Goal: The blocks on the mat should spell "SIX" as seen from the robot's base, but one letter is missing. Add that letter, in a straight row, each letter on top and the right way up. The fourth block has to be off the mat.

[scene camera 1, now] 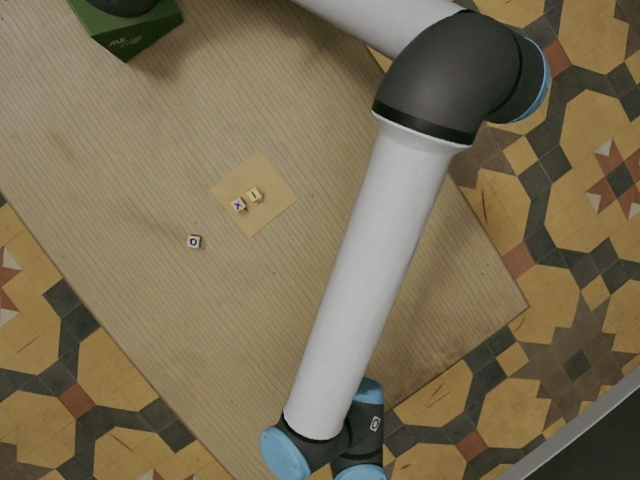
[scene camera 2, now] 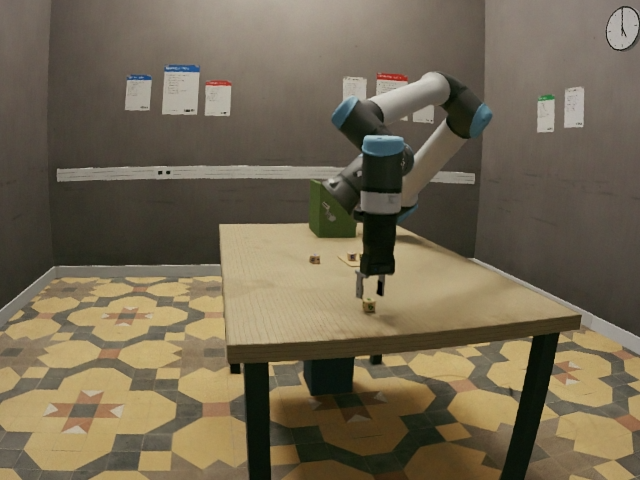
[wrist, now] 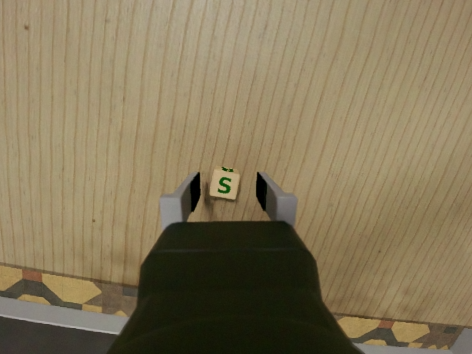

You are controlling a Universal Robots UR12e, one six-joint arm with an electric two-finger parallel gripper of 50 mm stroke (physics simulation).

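Observation:
The block with a green S on top (wrist: 224,184) (scene camera 2: 368,305) lies on the table near its front edge. My gripper (wrist: 228,184) (scene camera 2: 370,289) is open and hangs above this block; in the wrist view the S block shows between the fingers, nearer the left one. The mat (scene camera 1: 258,165) holds the I block (scene camera 1: 253,194) and the X block (scene camera 1: 238,205), side by side with a small gap. The O block (scene camera 1: 193,241) (scene camera 2: 314,258) lies on the table, off the mat. In scene camera 1 the gripper and the S block do not show.
The green robot base (scene camera 1: 135,31) (scene camera 2: 330,217) stands at the far end of the wooden table (scene camera 1: 129,180) (scene camera 2: 289,310). In scene camera 1 my forearm (scene camera 1: 369,273) passes over the table to the right of the mat. The table's edge (wrist: 120,286) shows near the gripper in the wrist view.

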